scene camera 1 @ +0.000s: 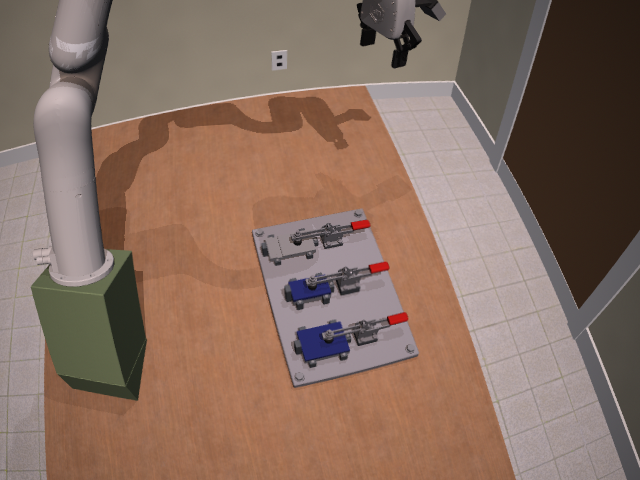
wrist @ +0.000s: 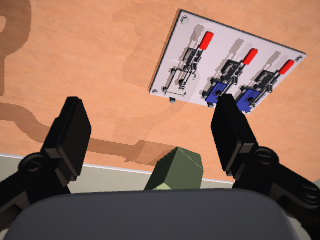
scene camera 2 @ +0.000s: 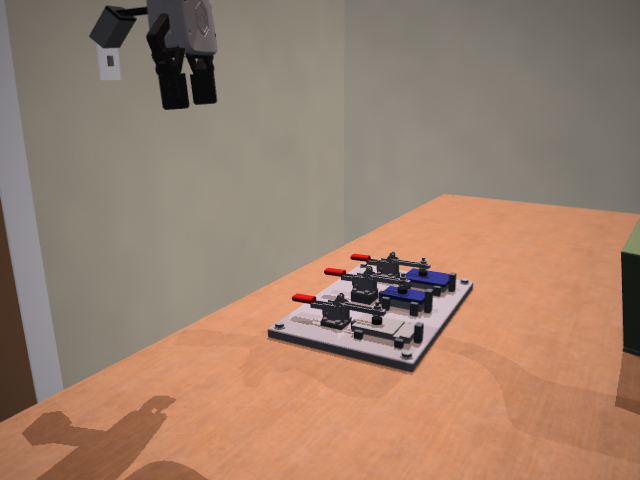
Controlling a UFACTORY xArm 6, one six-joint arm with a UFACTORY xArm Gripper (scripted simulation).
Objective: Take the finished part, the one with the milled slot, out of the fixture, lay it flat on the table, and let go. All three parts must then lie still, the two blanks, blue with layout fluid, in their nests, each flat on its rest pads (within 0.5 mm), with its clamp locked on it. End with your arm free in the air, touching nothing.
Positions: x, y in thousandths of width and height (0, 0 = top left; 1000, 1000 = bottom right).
Labels:
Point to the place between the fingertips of the gripper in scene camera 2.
At 299, 222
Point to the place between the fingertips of the gripper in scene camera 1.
598, 116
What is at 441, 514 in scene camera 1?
A grey finished part.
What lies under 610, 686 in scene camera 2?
A grey finished part.

